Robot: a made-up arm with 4 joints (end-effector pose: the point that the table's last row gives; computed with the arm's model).
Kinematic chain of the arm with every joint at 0, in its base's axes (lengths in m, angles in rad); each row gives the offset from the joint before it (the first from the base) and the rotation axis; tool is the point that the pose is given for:
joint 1: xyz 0 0 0.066 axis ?
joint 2: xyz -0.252 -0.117 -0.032 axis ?
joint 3: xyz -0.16 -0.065 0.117 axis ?
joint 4: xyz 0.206 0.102 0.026 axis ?
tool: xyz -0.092 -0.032 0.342
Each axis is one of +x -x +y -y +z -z.
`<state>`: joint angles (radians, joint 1 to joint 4).
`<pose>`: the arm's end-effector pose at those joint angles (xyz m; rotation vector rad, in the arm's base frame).
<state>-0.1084 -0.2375 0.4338 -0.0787</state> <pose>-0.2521 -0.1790 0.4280 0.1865 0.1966 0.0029</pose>
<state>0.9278 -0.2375 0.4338 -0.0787</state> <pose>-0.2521 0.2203 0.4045 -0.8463 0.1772 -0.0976</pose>
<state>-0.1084 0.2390 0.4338 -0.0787</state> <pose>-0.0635 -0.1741 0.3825 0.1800 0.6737 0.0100</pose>
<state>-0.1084 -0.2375 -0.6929 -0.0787</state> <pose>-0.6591 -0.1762 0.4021 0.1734 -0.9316 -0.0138</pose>
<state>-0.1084 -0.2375 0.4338 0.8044</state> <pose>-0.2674 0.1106 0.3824 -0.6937 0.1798 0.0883</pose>
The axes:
joint 1: -x
joint 2: +y
joint 3: +y
joint 4: -x

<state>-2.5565 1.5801 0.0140 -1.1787</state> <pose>-0.0091 0.3349 -0.1678 -1.8637 -1.5399 -1.2681</pose>
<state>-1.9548 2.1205 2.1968 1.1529</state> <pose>-0.2916 -0.1507 0.2419 0.5211 -0.0339 -2.0029</pose>
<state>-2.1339 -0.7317 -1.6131 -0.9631</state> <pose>-0.6684 0.2925 -0.1976 1.2118 -2.4002 -1.5911</pose>
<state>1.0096 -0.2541 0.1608 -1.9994</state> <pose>-0.3092 -0.2798 0.3363 0.9891 -0.0064 0.0970</pose>
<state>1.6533 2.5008 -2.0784 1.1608</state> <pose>0.1288 0.0794 -0.1622 -2.7571 0.5811 -0.1460</pose>
